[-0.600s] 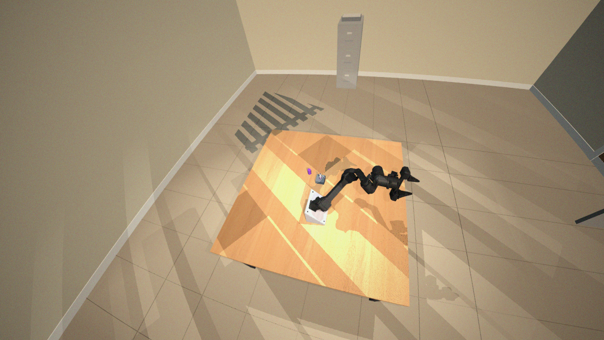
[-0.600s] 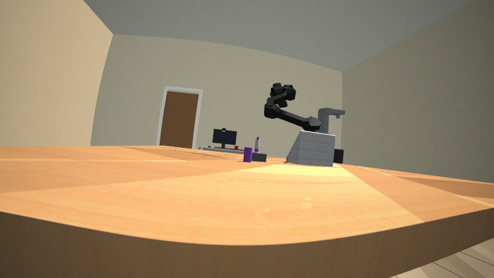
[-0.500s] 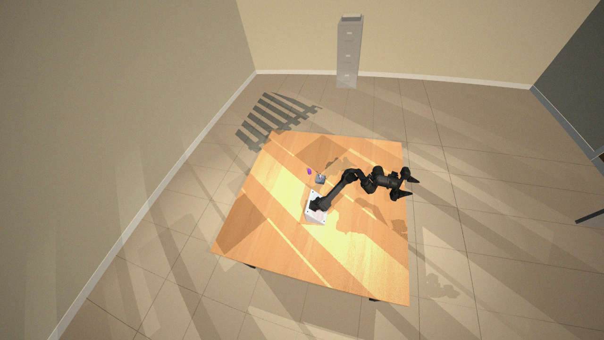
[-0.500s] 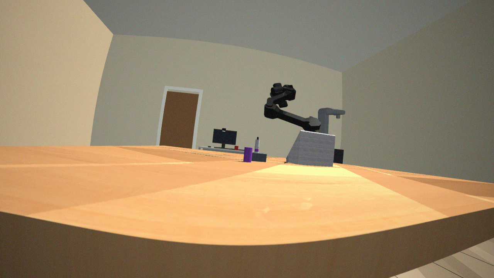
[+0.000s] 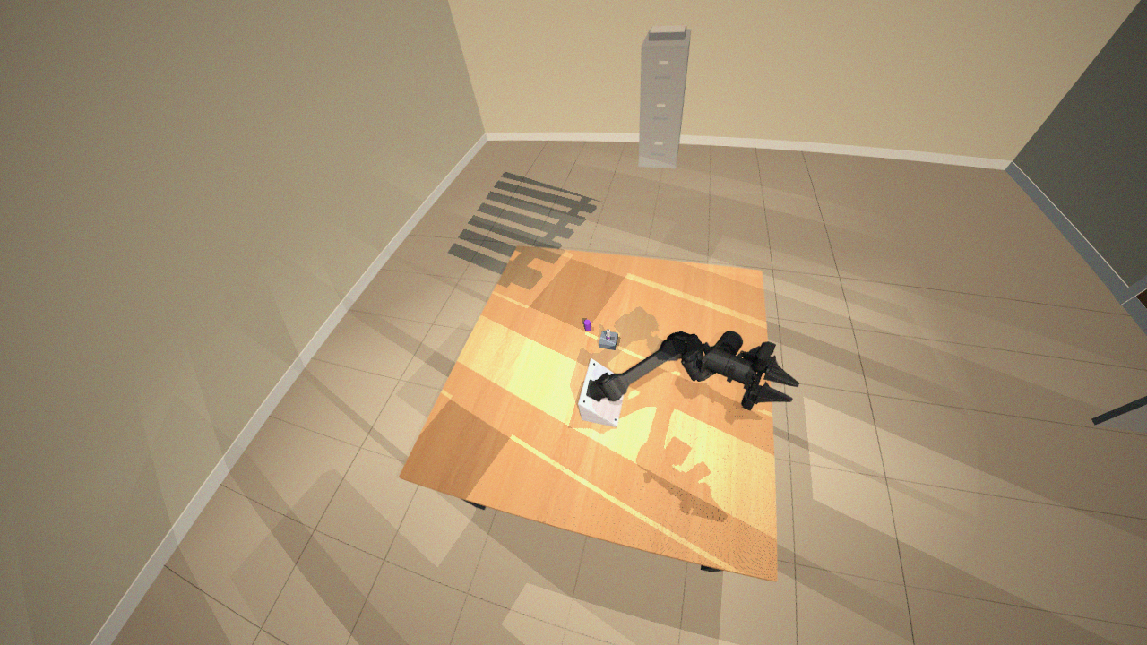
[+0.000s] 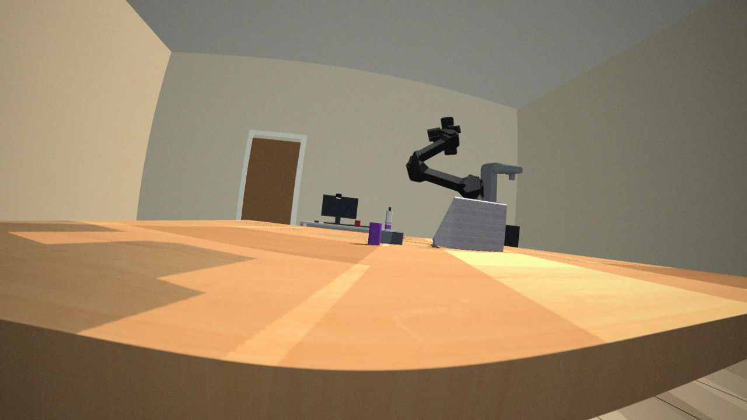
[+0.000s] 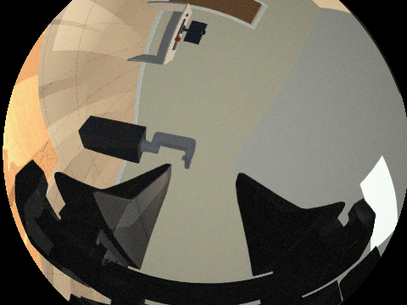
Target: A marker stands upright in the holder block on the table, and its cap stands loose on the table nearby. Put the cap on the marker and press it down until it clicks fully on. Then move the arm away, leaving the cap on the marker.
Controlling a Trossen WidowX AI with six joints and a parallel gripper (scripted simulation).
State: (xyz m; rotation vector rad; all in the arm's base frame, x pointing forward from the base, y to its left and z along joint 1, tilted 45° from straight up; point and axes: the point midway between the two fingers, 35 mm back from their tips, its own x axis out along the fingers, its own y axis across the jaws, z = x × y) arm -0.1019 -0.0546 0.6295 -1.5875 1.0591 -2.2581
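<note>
Now: the purple cap 48 cm ahead of my gripper tip, 62 cm to the left of it and 50 cm below it. Round my gripper tip: grey holder block: 42 cm ahead, 51 cm to the left, 51 cm below.
</note>
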